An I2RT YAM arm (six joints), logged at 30 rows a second.
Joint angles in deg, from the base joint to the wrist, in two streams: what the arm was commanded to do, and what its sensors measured. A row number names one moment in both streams.
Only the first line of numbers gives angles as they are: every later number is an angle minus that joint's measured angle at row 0.
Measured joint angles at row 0:
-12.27 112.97 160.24 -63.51 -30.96 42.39
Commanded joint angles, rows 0 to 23:
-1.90 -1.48 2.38 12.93 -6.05 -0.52
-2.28 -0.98 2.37 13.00 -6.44 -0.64
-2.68 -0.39 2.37 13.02 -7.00 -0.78
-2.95 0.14 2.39 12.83 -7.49 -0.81
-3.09 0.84 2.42 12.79 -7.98 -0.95
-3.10 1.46 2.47 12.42 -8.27 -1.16
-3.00 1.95 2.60 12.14 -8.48 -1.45
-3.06 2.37 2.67 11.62 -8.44 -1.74
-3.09 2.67 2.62 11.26 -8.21 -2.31
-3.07 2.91 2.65 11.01 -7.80 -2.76
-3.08 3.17 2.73 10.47 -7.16 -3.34
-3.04 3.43 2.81 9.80 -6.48 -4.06
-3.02 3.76 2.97 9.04 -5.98 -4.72
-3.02 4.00 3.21 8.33 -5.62 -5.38
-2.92 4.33 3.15 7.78 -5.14 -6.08
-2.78 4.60 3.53 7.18 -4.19 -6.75
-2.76 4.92 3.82 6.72 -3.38 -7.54
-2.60 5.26 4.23 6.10 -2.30 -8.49
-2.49 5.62 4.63 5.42 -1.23 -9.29
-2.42 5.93 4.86 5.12 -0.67 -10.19
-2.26 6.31 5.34 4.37 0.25 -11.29
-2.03 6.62 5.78 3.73 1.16 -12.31
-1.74 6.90 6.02 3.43 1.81 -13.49
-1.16 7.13 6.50 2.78 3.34 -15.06
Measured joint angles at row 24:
-1.69 7.63 3.20 0.03 -1.73 -9.53
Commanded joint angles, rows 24 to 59:
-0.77 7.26 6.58 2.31 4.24 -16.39
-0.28 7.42 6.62 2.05 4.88 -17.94
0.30 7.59 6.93 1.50 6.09 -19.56
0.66 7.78 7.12 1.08 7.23 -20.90
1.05 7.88 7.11 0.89 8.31 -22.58
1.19 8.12 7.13 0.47 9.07 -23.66
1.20 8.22 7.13 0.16 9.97 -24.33
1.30 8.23 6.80 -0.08 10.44 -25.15
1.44 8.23 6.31 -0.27 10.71 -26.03
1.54 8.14 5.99 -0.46 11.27 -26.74
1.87 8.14 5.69 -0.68 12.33 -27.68
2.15 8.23 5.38 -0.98 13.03 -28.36
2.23 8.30 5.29 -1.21 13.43 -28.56
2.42 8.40 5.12 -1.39 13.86 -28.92
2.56 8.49 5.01 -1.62 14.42 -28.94
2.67 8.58 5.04 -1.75 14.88 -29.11
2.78 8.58 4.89 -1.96 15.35 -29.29
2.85 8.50 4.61 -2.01 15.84 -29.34
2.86 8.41 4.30 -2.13 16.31 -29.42
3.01 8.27 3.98 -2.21 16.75 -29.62
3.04 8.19 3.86 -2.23 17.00 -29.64
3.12 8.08 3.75 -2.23 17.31 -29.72
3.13 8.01 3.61 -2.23 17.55 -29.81
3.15 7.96 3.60 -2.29 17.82 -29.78
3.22 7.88 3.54 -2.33 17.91 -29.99
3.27 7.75 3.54 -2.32 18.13 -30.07
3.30 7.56 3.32 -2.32 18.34 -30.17
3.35 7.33 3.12 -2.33 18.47 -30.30
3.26 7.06 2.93 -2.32 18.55 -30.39
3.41 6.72 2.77 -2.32 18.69 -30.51
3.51 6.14 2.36 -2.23 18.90 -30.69
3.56 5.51 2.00 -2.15 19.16 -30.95
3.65 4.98 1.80 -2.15 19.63 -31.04
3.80 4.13 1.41 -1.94 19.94 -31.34
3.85 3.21 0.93 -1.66 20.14 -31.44
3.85 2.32 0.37 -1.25 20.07 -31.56
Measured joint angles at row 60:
3.39 6.16 1.42 -1.55 18.58 -30.05
